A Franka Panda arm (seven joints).
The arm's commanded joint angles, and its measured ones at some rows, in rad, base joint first. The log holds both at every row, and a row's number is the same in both.
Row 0, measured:
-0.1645 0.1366 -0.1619 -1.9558 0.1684 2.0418 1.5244
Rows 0 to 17, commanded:
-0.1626 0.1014 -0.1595 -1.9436 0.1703 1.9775 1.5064
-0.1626 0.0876 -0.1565 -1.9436 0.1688 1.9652 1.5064
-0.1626 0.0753 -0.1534 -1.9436 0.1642 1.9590 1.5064
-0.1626 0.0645 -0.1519 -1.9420 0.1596 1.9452 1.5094
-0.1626 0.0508 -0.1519 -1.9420 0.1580 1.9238 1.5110
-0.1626 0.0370 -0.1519 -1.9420 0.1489 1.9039 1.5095
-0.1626 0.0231 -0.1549 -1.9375 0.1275 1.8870 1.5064
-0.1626 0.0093 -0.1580 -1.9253 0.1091 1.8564 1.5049
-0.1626 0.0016 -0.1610 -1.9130 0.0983 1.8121 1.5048
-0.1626 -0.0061 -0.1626 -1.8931 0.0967 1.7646 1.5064
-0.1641 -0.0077 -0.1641 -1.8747 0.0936 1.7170 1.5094
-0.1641 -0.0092 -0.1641 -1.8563 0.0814 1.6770 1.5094
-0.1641 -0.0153 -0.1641 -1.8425 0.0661 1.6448 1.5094
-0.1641 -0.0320 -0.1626 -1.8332 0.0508 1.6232 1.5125
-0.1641 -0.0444 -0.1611 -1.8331 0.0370 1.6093 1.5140
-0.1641 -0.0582 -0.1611 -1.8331 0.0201 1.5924 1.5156
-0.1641 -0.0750 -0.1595 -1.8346 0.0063 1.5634 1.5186
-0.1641 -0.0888 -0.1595 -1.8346 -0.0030 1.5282 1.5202
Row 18, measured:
-0.1633 -0.0430 -0.1647 -1.8399 0.0387 1.6159 1.5174
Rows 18 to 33, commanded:
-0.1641 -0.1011 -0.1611 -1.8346 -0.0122 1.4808 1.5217
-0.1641 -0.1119 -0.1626 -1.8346 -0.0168 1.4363 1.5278
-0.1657 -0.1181 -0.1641 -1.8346 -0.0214 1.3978 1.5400
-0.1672 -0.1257 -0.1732 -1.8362 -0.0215 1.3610 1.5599
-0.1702 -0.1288 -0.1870 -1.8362 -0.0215 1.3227 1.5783
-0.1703 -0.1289 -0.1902 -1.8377 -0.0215 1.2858 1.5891
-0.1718 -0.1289 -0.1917 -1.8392 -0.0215 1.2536 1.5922
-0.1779 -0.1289 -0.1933 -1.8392 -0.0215 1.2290 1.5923
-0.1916 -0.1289 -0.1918 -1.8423 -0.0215 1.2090 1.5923
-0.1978 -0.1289 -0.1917 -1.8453 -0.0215 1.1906 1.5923
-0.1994 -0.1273 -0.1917 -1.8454 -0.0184 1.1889 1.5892
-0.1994 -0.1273 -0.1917 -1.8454 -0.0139 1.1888 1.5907
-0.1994 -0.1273 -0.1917 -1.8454 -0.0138 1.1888 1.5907
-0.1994 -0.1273 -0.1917 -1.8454 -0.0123 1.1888 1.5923
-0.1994 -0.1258 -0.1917 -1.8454 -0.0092 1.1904 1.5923
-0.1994 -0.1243 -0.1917 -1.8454 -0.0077 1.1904 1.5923
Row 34, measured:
-0.1941 -0.1216 -0.2014 -1.8471 -0.0073 1.2126 1.5680
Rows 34 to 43, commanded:
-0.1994 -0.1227 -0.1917 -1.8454 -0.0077 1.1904 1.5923
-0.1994 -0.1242 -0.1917 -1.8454 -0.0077 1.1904 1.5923
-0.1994 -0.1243 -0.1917 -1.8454 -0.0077 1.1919 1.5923
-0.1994 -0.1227 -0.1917 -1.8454 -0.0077 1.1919 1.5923
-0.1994 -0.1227 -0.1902 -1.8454 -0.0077 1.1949 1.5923
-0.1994 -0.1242 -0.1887 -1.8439 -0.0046 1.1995 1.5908
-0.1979 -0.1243 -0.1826 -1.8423 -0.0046 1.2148 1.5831
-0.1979 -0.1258 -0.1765 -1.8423 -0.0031 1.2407 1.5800
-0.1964 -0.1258 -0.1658 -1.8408 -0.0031 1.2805 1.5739
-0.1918 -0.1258 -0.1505 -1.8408 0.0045 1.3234 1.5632
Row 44, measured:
-0.1936 -0.1201 -0.1907 -1.8460 -0.0060 1.2411 1.5678
